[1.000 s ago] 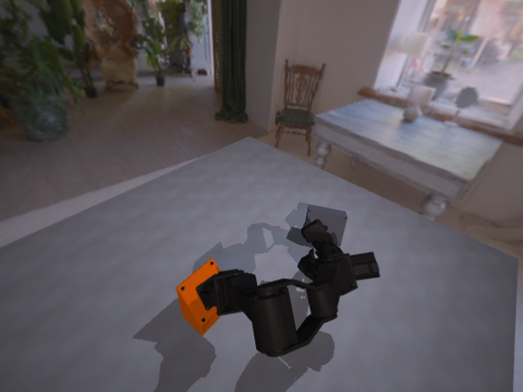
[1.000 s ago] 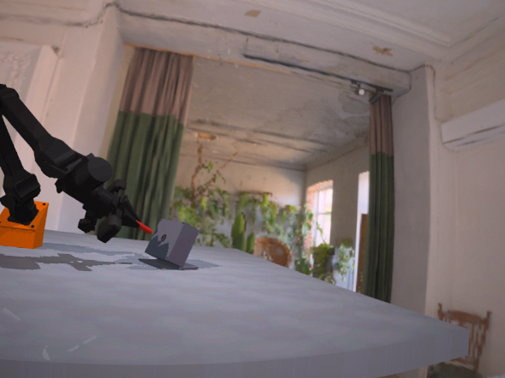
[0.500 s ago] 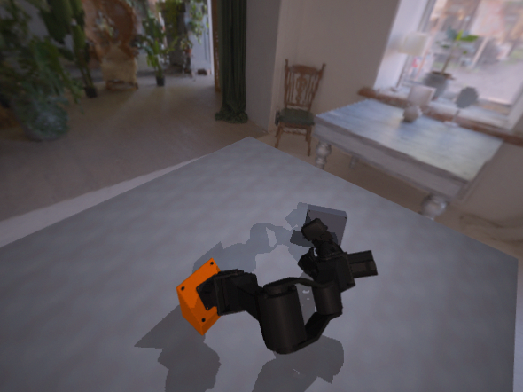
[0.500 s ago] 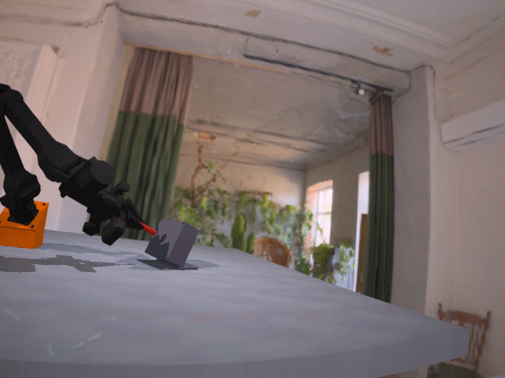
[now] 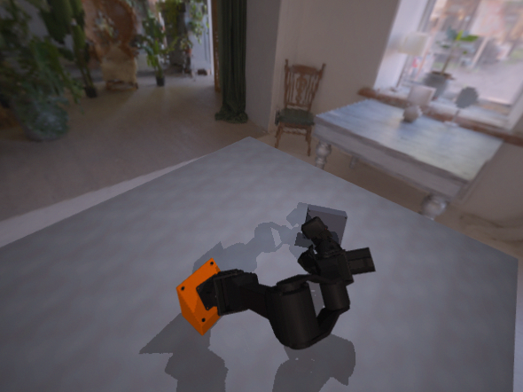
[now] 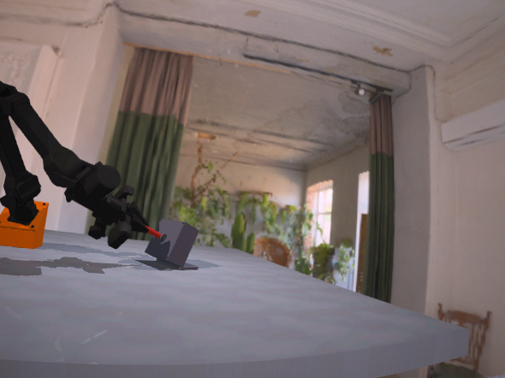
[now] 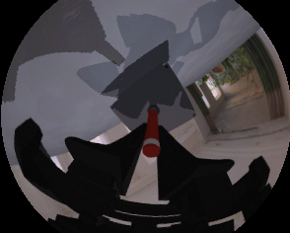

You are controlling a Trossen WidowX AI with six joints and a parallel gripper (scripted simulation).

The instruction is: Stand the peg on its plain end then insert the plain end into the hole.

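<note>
My gripper tip is now 70 mm short of the grey sloped panel, 40 mm to the right of it and 30 mm above it. Round my gripper tip: red peg (10 mm behind, 10 mm to the right, 10 mm above).
</note>
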